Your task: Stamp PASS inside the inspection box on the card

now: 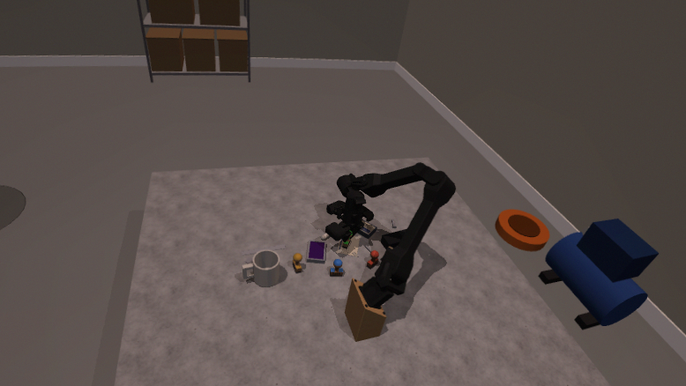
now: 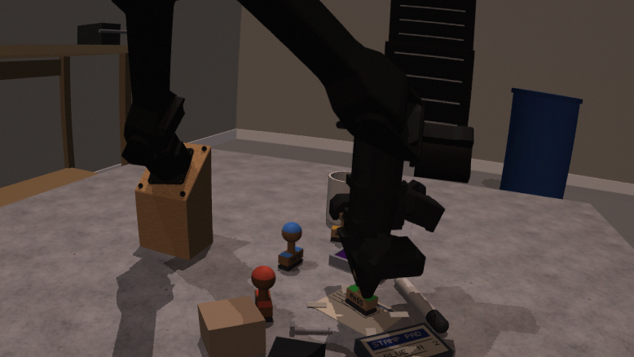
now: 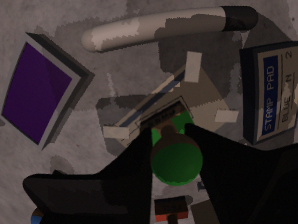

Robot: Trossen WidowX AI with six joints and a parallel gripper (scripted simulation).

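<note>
The green-knobbed pass stamp is right at my gripper tip. From my gripper tip the other things lie so: marker 80 mm ahead, 10 mm below; beige inspection card 10 mm to the right, 30 mm below; stamp pad tin 50 mm ahead, 90 mm to the right, 10 mm below.
</note>
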